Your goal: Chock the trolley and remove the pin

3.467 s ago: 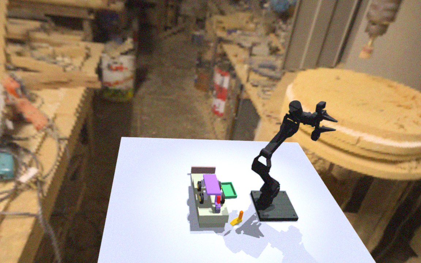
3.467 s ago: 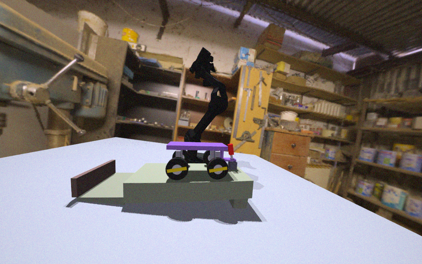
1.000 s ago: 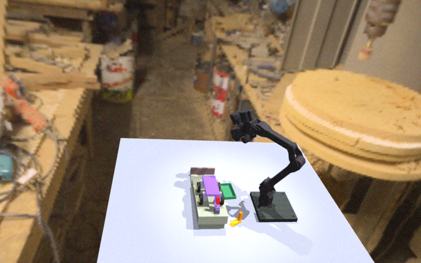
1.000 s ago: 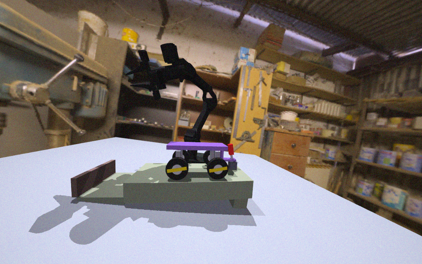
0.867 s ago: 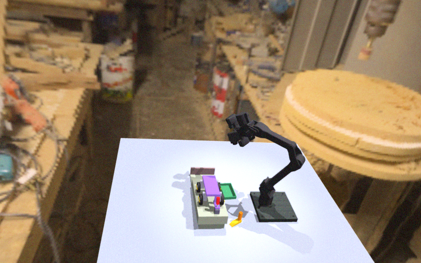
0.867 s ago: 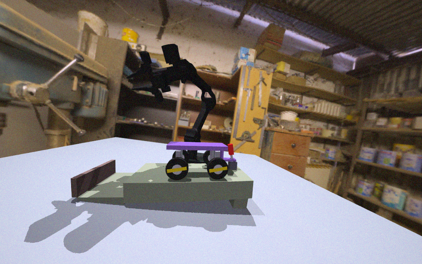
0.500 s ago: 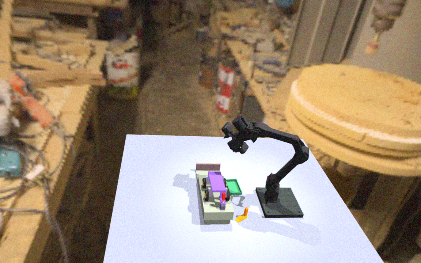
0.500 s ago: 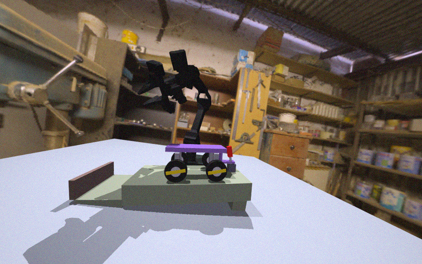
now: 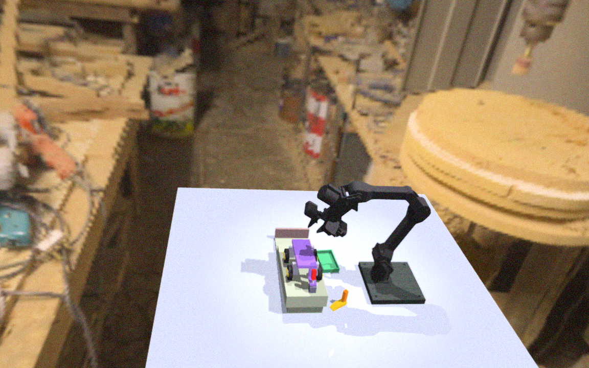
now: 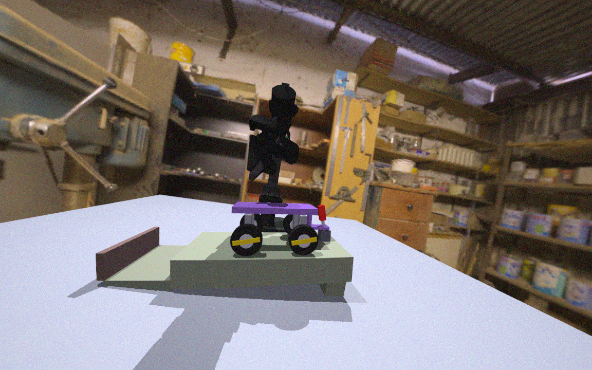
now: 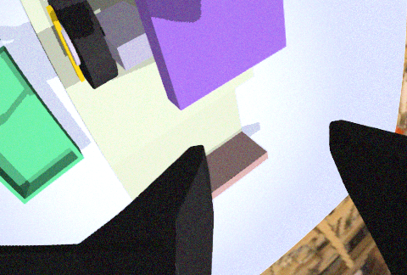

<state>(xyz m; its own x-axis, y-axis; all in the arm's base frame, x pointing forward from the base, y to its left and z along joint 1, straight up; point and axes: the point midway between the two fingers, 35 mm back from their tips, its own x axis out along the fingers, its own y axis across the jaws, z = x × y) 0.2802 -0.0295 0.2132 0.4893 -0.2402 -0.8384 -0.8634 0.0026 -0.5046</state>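
Right now my gripper tip is 120 mm past the yellow chock, 180 mm to the right of it and 190 mm above it. From my gripper tip the other things lie so: purple trolley 30 mm ahead, 80 mm to the left, 100 mm below; then red-headed stop pin 190 mm to the left, 80 mm below; then grey-green ramp 30 mm ahead, 70 mm to the left, 160 mm below.
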